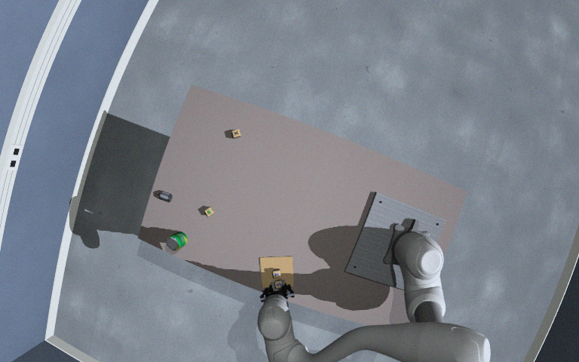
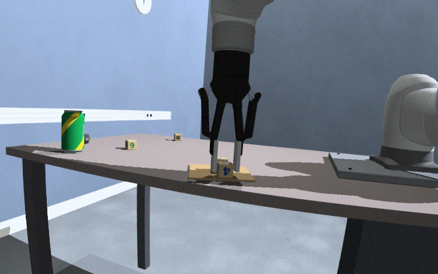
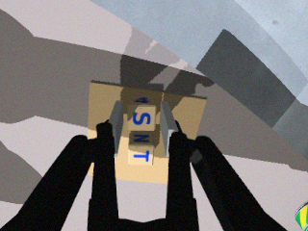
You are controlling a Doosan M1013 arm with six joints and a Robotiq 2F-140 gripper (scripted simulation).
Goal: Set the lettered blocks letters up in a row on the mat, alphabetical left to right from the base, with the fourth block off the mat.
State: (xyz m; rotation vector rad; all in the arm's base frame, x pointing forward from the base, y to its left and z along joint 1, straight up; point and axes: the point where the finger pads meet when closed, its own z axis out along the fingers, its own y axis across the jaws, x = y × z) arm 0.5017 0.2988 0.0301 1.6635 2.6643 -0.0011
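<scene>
The wooden block lies 4 cm to the right of my hand, 3 cm below it and 2 cm ahead of it. Also, from my hand: yellow can: 47 cm ahead, 6 cm to the right, 1 cm above; then tan mat: 5 cm below, 4 cm to the right, 2 cm ahead; then small dark object: 60 cm ahead, 22 cm to the right, 3 cm below.
</scene>
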